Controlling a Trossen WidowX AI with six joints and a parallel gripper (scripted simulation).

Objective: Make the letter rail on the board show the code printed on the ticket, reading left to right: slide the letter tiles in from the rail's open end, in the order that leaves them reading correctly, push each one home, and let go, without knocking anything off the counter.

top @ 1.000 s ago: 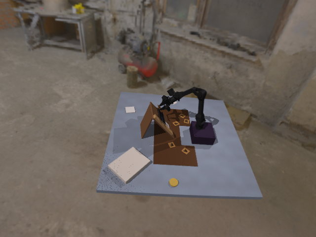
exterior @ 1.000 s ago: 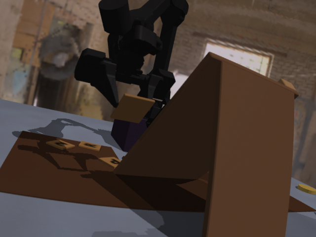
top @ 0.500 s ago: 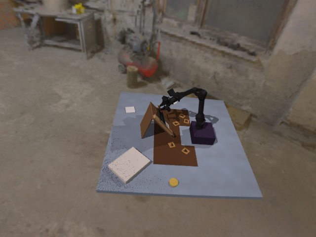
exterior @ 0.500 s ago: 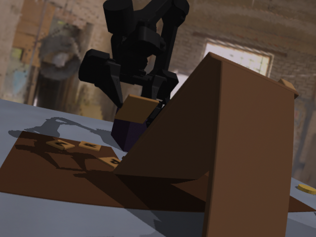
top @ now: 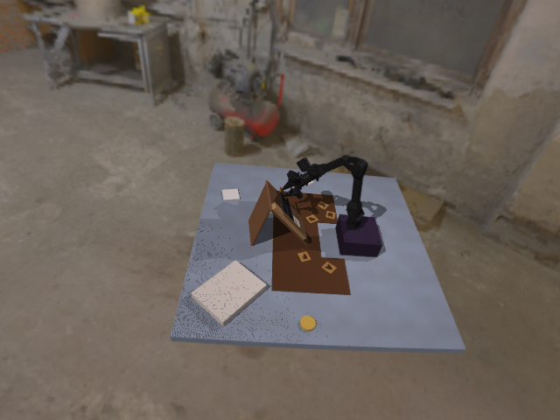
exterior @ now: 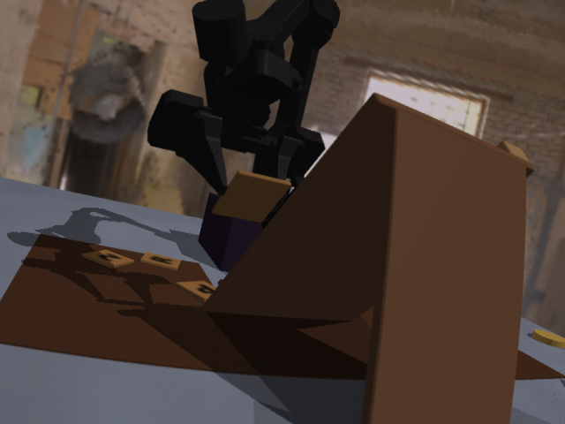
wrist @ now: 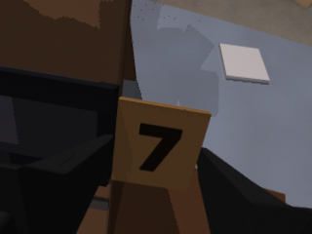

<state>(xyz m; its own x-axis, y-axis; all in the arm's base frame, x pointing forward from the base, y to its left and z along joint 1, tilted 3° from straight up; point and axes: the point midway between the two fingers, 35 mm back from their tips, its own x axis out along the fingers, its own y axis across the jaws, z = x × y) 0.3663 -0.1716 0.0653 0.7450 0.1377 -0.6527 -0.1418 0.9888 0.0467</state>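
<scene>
The white ticket lies 8 cm behind my gripper tip, 15 cm to the left of it and 8 cm below it. Round my gripper tip: yellow disc 13 cm behind, 72 cm to the left, 15 cm below; brown mat 19 cm behind, 18 cm to the left, 16 cm below.
</scene>
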